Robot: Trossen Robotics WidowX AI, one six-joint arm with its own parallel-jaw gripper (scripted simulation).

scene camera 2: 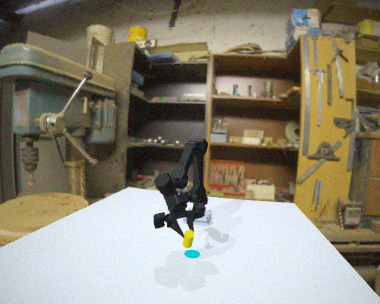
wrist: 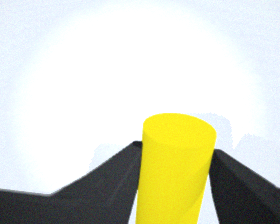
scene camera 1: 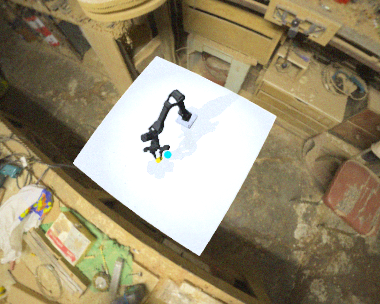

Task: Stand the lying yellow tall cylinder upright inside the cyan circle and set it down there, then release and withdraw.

Path:
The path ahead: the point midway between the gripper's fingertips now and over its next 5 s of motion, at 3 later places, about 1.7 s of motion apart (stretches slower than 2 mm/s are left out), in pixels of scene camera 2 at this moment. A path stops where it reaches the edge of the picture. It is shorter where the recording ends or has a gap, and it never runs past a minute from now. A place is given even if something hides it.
The gripper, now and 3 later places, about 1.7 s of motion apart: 188,235; 190,224; 194,215; 193,237

